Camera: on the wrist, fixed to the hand. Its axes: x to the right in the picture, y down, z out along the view.
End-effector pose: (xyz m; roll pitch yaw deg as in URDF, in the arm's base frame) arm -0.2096 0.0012 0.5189 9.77 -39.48 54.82
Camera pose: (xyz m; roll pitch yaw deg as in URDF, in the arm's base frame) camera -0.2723 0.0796 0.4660 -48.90 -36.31 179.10
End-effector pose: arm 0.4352 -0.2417 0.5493 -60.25 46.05 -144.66
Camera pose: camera 0.4942 -0.1727 0.4812 49.35 16.04 -39.65
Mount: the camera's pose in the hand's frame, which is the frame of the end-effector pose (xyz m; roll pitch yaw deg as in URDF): -0.0121 0.0851 -0.0741 2.65 -38.45 88.09
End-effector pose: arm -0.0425 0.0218 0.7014 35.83 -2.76 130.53
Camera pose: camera -0.1204 -0.0600 0.6906 -3.41 -74.26 -135.19
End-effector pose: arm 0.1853 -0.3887 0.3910 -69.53 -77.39 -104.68
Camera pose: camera 0.1215 -0.4758 0.3561 -77.72 5.00 -45.41
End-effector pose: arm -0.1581 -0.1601 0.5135 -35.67 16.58 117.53
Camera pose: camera -0.1612 -0.2102 0.4117 18.12 -2.25 -154.70
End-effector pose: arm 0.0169 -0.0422 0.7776 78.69 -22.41 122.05
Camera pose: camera -0.0390 -0.1214 0.8367 -138.10 -56.33 -2.57
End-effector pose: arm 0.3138 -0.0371 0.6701 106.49 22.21 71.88
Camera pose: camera 0.2778 0.0037 0.7697 154.13 -31.44 -1.70
